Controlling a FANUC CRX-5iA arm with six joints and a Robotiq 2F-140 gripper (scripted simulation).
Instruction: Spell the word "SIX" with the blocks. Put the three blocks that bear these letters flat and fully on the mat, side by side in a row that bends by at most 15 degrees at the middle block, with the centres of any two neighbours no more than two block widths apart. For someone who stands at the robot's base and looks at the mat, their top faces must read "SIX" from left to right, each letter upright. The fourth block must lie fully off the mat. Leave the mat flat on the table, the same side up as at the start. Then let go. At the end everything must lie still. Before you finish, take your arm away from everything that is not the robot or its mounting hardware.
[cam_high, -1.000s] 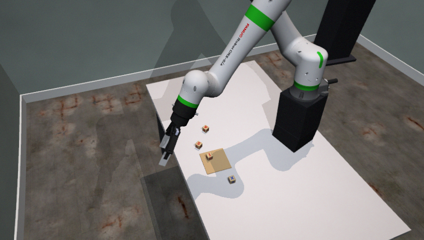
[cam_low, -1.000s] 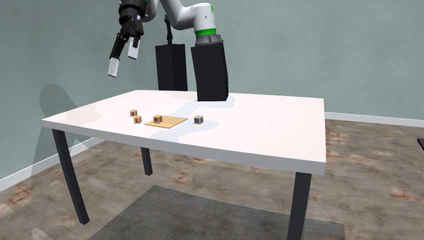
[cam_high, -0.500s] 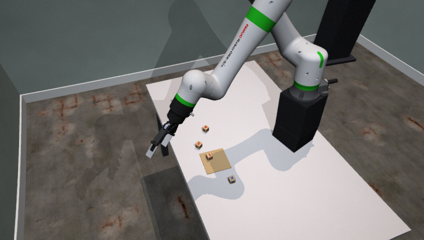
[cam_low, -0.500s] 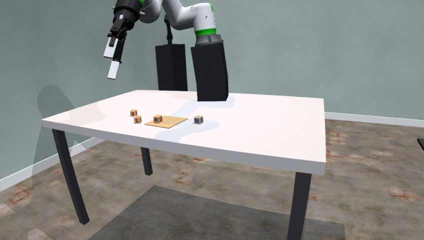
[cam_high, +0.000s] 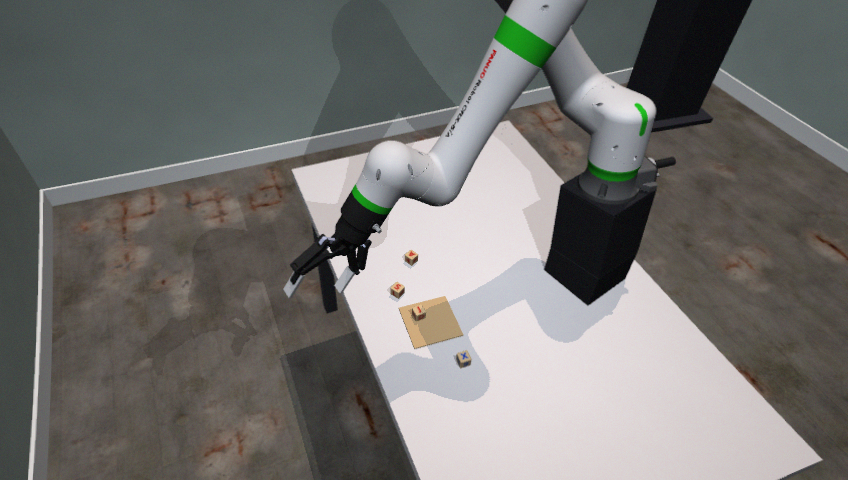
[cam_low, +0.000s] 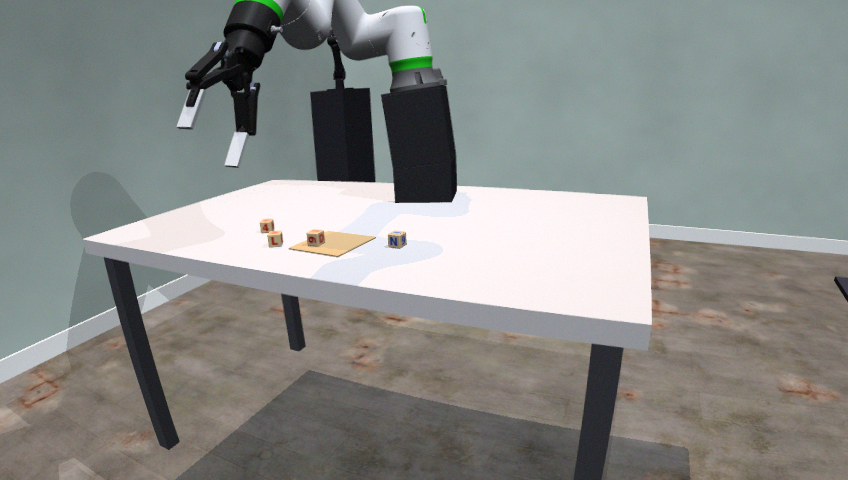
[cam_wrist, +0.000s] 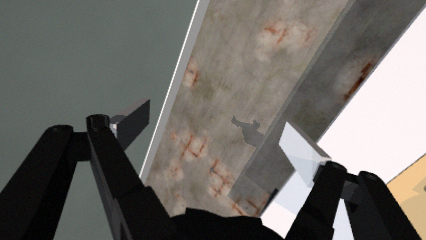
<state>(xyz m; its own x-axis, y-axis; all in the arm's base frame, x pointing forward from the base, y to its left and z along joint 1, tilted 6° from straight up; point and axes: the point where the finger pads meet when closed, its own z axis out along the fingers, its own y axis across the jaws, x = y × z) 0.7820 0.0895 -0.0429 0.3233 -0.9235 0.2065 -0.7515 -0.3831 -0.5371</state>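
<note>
My gripper is now 29 cm past the tan mat, 26 cm above it and 2 cm to the left of it. The rest, counted from my hand: block: 30 cm behind, 25 cm to the right, 25 cm below.
</note>
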